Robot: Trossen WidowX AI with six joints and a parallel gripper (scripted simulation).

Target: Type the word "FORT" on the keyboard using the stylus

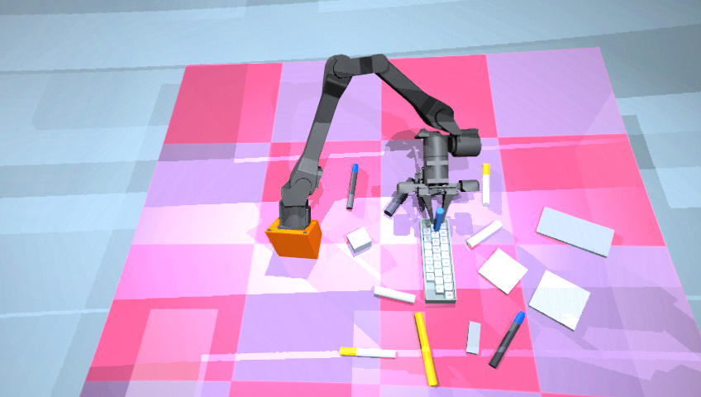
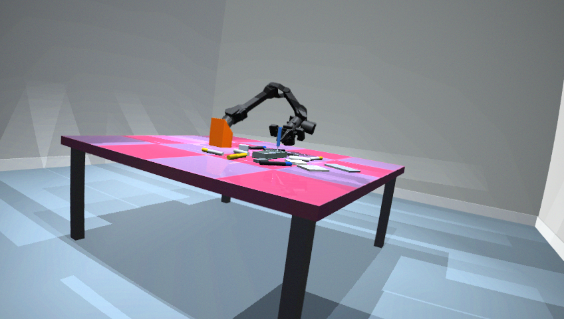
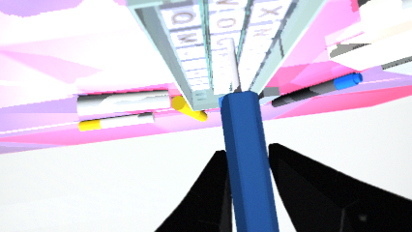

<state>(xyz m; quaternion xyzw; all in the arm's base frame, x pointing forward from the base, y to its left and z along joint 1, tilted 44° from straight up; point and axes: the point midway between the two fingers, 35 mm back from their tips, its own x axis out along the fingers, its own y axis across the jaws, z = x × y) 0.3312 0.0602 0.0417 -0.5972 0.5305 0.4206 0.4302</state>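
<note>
My gripper tip is now 1 cm above the blue stylus. Also, from my gripper tip: yellow stick (2 cm behind, 27 cm to the right, 7 cm below); grey block (33 cm ahead, 4 cm to the left, 7 cm below).
</note>
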